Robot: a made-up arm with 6 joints.
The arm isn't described. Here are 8 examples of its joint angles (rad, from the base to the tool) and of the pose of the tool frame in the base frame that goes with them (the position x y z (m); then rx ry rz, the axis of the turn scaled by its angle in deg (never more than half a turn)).
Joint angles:
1: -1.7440 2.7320 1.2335 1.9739 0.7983 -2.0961
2: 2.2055 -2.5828 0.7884 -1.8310 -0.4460 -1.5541
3: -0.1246 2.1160 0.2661 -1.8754 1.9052 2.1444
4: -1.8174 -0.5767 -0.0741 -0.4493 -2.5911 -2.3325
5: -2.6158 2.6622 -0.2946 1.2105 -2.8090 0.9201
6: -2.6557 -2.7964 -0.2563 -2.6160 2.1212 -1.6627
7: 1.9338 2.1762 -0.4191 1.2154 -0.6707 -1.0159
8: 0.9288 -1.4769 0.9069 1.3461 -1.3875 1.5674
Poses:
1: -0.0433 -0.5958 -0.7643 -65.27 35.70 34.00
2: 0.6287 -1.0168 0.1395 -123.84 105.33 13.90
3: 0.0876 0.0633 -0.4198 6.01 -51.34 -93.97
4: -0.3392 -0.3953 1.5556 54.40 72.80 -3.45
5: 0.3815 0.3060 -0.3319 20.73 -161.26 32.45
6: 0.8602 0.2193 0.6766 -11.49 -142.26 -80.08
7: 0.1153 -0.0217 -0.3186 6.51 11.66 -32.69
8: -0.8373 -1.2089 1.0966 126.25 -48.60 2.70
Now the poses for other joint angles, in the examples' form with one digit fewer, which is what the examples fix.
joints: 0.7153 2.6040 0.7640 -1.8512 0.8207 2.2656
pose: -0.145 -0.033 -0.631 50.9 10.2 -82.6
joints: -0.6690 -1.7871 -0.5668 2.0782 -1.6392 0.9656
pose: -0.350 0.447 1.411 21.2 -130.0 -93.9
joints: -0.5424 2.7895 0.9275 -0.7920 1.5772 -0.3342
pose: -0.275 -0.069 -0.744 -129.7 105.6 6.3
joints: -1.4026 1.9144 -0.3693 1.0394 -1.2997 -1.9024
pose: -0.087 -0.256 -0.312 28.2 96.9 130.9
